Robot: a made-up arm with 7 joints. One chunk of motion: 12 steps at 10 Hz.
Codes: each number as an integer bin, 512 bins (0 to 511) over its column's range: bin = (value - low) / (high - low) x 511, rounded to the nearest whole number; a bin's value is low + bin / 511 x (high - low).
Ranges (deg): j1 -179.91..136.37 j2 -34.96..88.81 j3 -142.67..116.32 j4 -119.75..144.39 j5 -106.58..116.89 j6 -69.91..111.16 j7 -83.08..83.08
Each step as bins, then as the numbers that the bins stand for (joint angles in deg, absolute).
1 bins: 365 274 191 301 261 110 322
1 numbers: 46.00 31.41 -45.87 35.84 7.56 -30.93 21.62
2 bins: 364 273 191 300 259 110 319
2 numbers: 45.39 31.16 -45.87 35.32 6.69 -30.93 20.65
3 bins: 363 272 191 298 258 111 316
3 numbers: 44.77 30.92 -45.87 34.29 6.25 -30.58 19.67
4 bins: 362 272 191 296 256 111 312
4 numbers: 44.15 30.92 -45.87 33.25 5.37 -30.58 18.37
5 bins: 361 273 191 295 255 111 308
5 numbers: 43.53 31.16 -45.87 32.74 4.94 -30.58 17.07
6 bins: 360 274 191 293 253 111 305
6 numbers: 42.91 31.41 -45.87 31.70 4.06 -30.58 16.10
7 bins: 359 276 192 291 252 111 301
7 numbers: 42.29 31.89 -45.36 30.67 3.62 -30.58 14.80
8 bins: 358 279 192 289 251 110 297
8 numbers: 41.67 32.62 -45.36 29.64 3.19 -30.93 13.49
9 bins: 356 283 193 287 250 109 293
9 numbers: 40.43 33.59 -44.85 28.60 2.75 -31.29 12.19
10 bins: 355 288 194 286 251 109 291
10 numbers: 39.81 34.80 -44.35 28.09 3.19 -31.29 11.54
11 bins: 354 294 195 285 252 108 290
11 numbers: 39.20 36.25 -43.84 27.57 3.62 -31.64 11.22
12 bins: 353 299 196 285 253 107 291
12 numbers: 38.58 37.46 -43.33 27.57 4.06 -32.00 11.54
